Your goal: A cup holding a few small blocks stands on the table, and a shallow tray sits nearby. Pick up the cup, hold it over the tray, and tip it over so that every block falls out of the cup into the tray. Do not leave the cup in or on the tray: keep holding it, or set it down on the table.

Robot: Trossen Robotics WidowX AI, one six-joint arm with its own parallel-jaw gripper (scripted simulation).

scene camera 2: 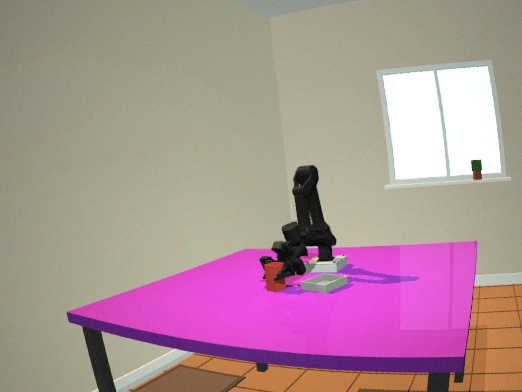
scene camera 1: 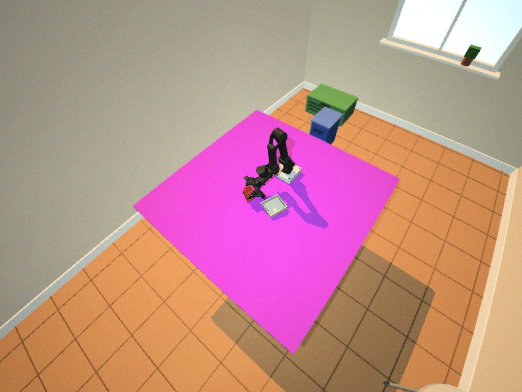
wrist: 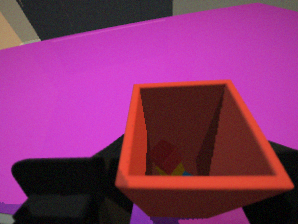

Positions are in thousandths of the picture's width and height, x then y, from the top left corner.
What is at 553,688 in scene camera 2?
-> My gripper.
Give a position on a red square cup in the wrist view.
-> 743,645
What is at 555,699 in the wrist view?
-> A red block.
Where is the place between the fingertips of my gripper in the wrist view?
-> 586,560
